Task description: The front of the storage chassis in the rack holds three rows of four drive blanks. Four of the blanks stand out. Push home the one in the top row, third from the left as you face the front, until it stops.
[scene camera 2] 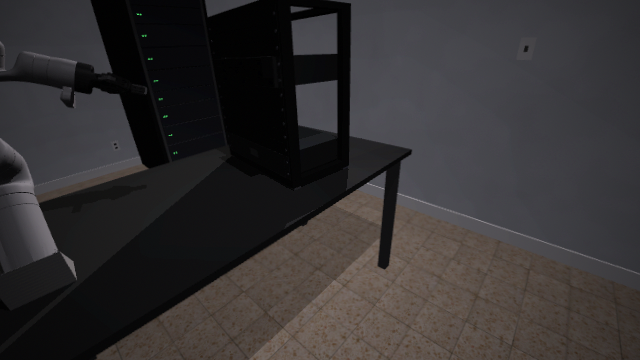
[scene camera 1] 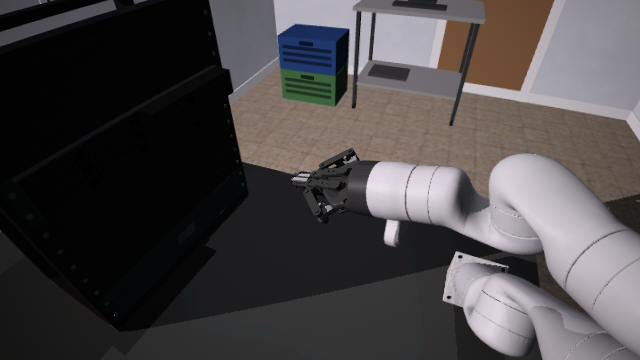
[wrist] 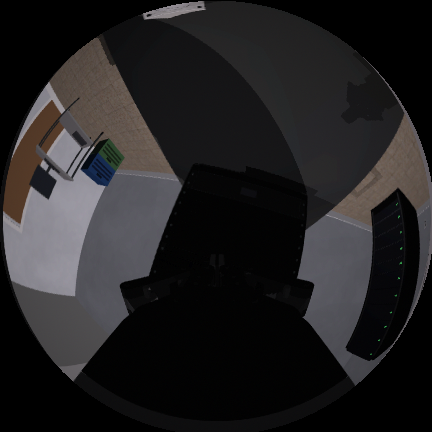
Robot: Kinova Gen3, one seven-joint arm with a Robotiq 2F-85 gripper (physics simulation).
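Pixels of known places: gripper, fingertip midpoint: [scene camera 2: 146, 91] [scene camera 1: 294, 180] [wrist: 216, 262]; arm's base at its link origin: [scene camera 2: 36, 268] [scene camera 1: 474, 282].
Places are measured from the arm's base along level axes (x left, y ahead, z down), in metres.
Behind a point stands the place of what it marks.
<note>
The black rack [scene camera 1: 231, 130] @(x -0.134, y 0.668, z -0.206 m) [scene camera 2: 344, 105] @(x -0.188, y 0.927, z -0.214 m) [wrist: 225, 187] @(x 0.014, y 0.690, z -0.042 m) stands on the table. The storage chassis [scene camera 1: 200, 95] @(x -0.012, y 0.635, z -0.371 m) [scene camera 2: 316, 69] @(x -0.142, y 0.826, z -0.345 m) sits partway up in it, with a dark part jutting from the front. The front is nearly black, so the separate drive blanks, their rows and which ones stand out cannot be told. My gripper [scene camera 1: 300, 180] @(x 0.121, y 0.377, z -0.319 m) [scene camera 2: 143, 90] @(x 0.121, y 0.377, z -0.319 m) [wrist: 216, 262] @(x 0.121, y 0.377, z -0.319 m) is shut and empty. It is level above the table, pointing at the rack front, with a gap between fingertips and rack in both scene views. In the wrist view the gripper hides part of the front.
The dark table [scene camera 1: 300, 260] @(x 0.032, y 0.422, z 0.047 m) [scene camera 2: 225, 215] @(x -0.090, y 0.428, z 0.047 m) [wrist: 200, 100] @(x -0.039, y 0.373, z 0.047 m) carries the rack and the arm's base plate [scene camera 1: 451, 285] @(x 0.013, y 0.048, z 0.016 m). A server cabinet [scene camera 2: 187, 90] [wrist: 387, 280] with green lights stands beyond. Blue [scene camera 1: 306, 55] and green [scene camera 1: 306, 90] crates stand by a shelf cart [scene camera 1: 370, 6].
</note>
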